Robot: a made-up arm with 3 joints. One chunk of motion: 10 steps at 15 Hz.
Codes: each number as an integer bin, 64 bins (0 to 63) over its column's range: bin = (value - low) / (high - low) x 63, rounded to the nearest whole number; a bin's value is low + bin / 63 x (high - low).
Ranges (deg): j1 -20..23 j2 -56..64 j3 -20..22
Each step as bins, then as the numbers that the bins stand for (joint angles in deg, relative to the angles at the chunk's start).
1 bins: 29 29 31
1 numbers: -0.21 -0.76 0.67
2 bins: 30 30 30
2 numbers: 0.48 1.14 0.00
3 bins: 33 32 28
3 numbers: 2.52 4.95 -1.33
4 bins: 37 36 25
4 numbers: 5.25 12.57 -3.33
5 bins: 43 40 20
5 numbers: 9.35 20.19 -6.67
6 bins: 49 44 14
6 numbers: 13.44 27.81 -10.67
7 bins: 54 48 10
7 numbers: 16.86 35.43 -13.33
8 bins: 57 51 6
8 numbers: 18.90 41.14 -16.00
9 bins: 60 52 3
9 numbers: 20.95 43.05 -18.00
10 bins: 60 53 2
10 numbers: 20.95 44.95 -18.67
